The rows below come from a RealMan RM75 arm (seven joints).
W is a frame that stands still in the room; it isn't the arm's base.
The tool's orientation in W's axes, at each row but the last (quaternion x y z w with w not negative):
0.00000, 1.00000, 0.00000, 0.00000
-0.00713, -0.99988, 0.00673, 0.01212
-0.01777, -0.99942, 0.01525, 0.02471
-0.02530, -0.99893, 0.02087, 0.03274
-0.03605, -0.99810, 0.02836, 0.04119
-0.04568, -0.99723, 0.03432, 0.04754
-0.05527, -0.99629, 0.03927, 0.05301
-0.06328, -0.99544, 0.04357, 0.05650
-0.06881, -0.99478, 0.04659, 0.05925
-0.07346, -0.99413, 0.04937, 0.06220
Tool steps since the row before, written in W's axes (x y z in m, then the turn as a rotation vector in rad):
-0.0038, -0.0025, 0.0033, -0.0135, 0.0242, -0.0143
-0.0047, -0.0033, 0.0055, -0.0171, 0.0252, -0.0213
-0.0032, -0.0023, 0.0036, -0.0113, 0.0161, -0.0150
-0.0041, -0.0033, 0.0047, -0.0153, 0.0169, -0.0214
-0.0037, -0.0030, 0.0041, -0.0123, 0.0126, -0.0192
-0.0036, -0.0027, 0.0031, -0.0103, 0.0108, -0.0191
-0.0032, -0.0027, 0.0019, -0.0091, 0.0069, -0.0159
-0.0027, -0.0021, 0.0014, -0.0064, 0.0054, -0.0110
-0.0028, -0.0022, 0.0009, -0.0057, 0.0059, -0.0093
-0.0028, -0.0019, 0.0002, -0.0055, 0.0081, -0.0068
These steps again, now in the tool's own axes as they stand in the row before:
0.0038, -0.0025, -0.0033, 0.0135, 0.0242, 0.0143
0.0048, -0.0034, -0.0053, 0.0169, 0.0252, 0.0214
0.0033, -0.0025, -0.0034, 0.0111, 0.0162, 0.0151
0.0042, -0.0037, -0.0043, 0.0147, 0.0170, 0.0217
0.0038, -0.0035, -0.0036, 0.0116, 0.0128, 0.0195
0.0036, -0.0032, -0.0026, 0.0095, 0.0112, 0.0193
0.0030, -0.0032, -0.0013, 0.0082, 0.0072, 0.0163
0.0025, -0.0025, -0.0009, 0.0058, 0.0056, 0.0112
0.0025, -0.0026, -0.0004, 0.0054, 0.0060, 0.0094
0.0025, -0.0023, 0.0003, 0.0058, 0.0079, 0.0067

